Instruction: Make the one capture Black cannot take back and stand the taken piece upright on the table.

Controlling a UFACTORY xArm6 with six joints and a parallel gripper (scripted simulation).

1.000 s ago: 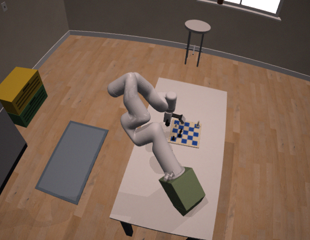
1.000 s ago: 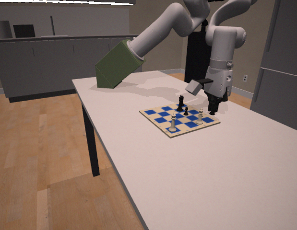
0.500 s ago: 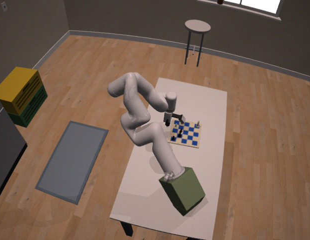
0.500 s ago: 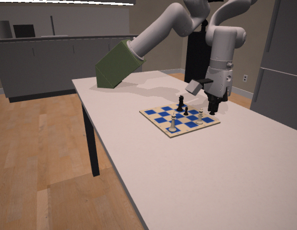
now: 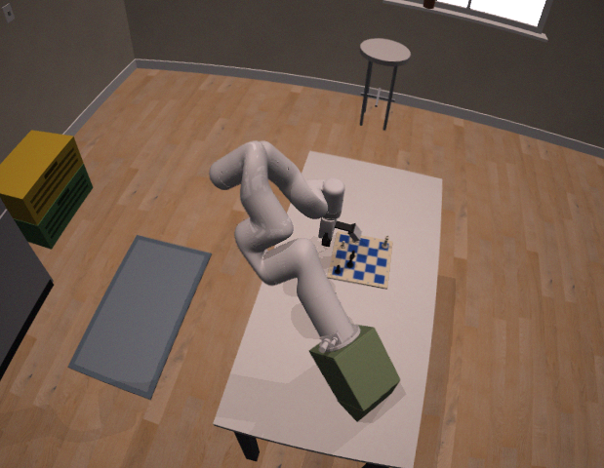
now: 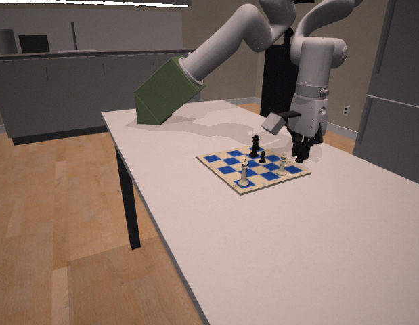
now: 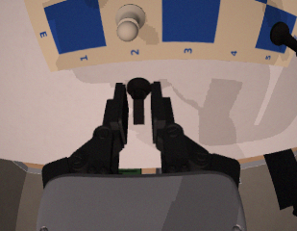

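My gripper is now 2 cm above the black knight. Round my hand: black pawn 1 cm behind, 11 cm to the right, 1 cm below; blue-and-tan chessboard 1 cm behind, 14 cm to the right, 3 cm below; tall black piece 5 cm behind, 12 cm to the right, 1 cm above.
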